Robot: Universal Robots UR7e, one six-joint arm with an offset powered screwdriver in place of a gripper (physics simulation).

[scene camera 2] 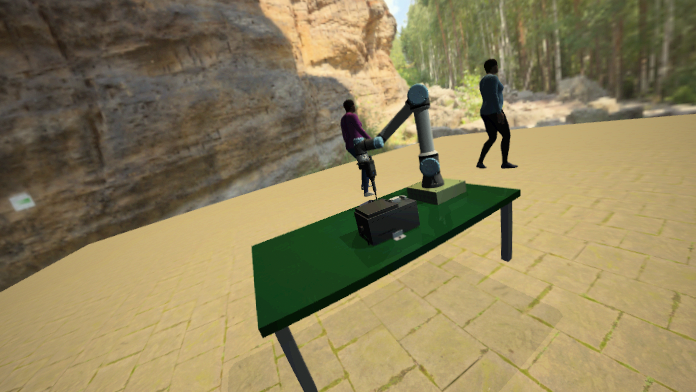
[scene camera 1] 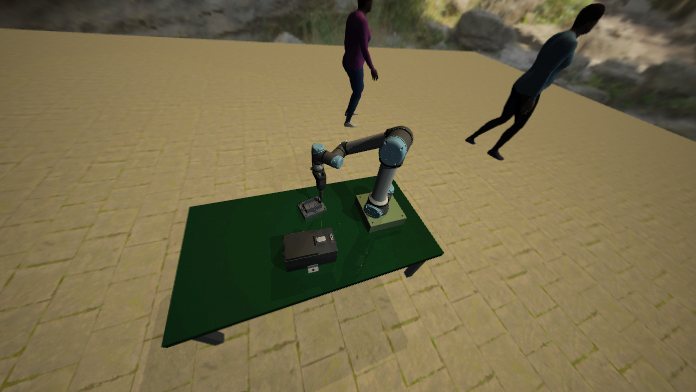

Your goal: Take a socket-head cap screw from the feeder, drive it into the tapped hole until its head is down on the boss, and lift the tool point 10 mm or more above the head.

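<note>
My screwdriver (scene camera 1: 321, 183) (scene camera 2: 368, 167) points down, with its tip at the right corner of the grey workpiece (scene camera 1: 312, 207) in the scene camera 1 view. The tip looks to be at or just over the part; the exact gap is too small to tell. The screw, its head and the tapped hole are too small to make out. The black feeder box (scene camera 1: 305, 249) (scene camera 2: 387, 223) stands apart from the tool, nearer the front edge of the table. In the scene camera 2 view the feeder hides the workpiece and the end of the bit.
The arm stands on a pale green base block (scene camera 1: 385, 223) (scene camera 2: 440, 196) on the green table (scene camera 1: 225, 260) (scene camera 2: 310, 280). A small metal bracket (scene camera 1: 313, 269) (scene camera 2: 398, 235) sits at the feeder's front. A person in purple (scene camera 1: 356, 40) and a person in blue (scene camera 1: 547, 62) are beyond the table.
</note>
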